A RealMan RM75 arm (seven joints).
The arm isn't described. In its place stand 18 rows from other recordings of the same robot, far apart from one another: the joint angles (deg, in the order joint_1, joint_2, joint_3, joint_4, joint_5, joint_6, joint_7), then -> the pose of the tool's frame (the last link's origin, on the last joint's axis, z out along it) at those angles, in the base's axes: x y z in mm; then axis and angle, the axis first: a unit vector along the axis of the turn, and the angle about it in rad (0 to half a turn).
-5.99, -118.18, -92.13, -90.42, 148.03, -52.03, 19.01 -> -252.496 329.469 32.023 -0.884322 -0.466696 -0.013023 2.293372
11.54, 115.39, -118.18, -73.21, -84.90, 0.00, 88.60 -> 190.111 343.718 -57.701 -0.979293 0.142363 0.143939 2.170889
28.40, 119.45, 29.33, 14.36, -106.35, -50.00, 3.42 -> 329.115 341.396 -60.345 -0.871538 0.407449 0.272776 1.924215
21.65, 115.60, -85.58, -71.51, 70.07, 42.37, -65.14 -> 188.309 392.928 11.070 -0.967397 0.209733 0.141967 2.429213
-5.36, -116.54, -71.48, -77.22, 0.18, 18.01, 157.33 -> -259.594 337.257 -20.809 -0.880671 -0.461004 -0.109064 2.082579
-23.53, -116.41, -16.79, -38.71, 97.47, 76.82, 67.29 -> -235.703 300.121 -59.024 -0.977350 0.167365 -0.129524 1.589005
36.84, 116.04, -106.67, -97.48, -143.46, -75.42, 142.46 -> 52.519 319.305 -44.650 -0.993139 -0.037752 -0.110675 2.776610
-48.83, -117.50, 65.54, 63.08, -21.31, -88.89, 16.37 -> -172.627 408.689 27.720 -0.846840 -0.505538 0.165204 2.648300
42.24, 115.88, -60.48, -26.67, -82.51, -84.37, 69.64 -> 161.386 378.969 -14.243 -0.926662 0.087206 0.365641 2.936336
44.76, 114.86, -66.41, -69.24, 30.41, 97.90, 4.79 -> 171.782 384.317 44.892 -0.739238 0.663579 -0.114844 2.724050
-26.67, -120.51, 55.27, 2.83, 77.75, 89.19, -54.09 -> -266.001 261.008 -75.732 -0.851593 -0.295426 -0.433027 2.844434
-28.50, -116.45, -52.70, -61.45, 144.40, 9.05, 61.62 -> -125.191 365.071 -104.538 -0.961395 0.271266 -0.046202 2.217055
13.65, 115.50, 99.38, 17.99, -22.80, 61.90, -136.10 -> 369.902 298.287 17.271 -0.822269 0.406817 0.397962 2.082815
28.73, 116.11, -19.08, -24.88, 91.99, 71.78, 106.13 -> 325.998 367.628 81.480 -0.635028 -0.689823 -0.347682 2.019334
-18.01, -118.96, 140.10, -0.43, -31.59, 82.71, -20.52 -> -341.900 252.423 -32.947 -0.901861 -0.226604 -0.367829 2.151906
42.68, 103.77, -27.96, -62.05, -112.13, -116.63, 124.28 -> 163.603 361.581 189.573 -0.934873 0.260072 0.241609 2.993656
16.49, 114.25, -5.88, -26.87, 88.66, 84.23, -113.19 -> 389.689 274.467 128.419 -0.790702 0.373612 0.484979 2.041547
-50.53, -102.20, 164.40, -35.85, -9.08, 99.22, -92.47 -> -286.956 384.281 138.867 -0.914067 -0.375165 -0.154056 2.765649
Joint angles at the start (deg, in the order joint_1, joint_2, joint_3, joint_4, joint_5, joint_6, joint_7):
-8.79 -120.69 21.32 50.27 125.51 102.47 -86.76
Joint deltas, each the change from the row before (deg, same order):
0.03 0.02 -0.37 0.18 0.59 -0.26 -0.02
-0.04 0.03 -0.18 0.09 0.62 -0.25 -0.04
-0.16 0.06 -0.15 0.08 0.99 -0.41 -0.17
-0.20 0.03 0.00 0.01 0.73 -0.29 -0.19
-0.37 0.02 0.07 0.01 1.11 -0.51 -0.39
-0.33 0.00 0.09 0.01 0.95 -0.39 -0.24
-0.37 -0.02 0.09 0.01 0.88 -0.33 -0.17
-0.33 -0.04 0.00 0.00 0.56 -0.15 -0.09
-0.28 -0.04 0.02 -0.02 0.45 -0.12 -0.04
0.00 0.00 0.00 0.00 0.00 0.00 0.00
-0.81 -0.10 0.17 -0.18 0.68 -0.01 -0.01
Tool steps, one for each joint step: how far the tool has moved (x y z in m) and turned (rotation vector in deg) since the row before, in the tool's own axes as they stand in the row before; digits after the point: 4 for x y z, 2 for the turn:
-0.0011 -0.0012 -0.0015 0.61 -0.39 -0.13
-0.0010 -0.0010 -0.0006 0.39 -0.52 -0.11
-0.0012 -0.0015 -0.0002 0.46 -0.90 -0.19
-0.0005 -0.0009 0.0006 0.18 -0.71 -0.14
-0.0004 -0.0015 0.0014 0.25 -1.11 -0.25
-0.0003 -0.0011 0.0014 0.14 -0.96 -0.09
0.0001 -0.0009 0.0016 0.06 -0.87 0.03
0.0006 -0.0004 0.0014 -0.05 -0.49 0.08
0.0006 -0.0003 0.0013 -0.08 -0.40 0.10
0.0000 0.0000 0.0000 0.00 0.00 0.00
0.0030 0.0003 0.0043 -0.68 -0.59 0.48

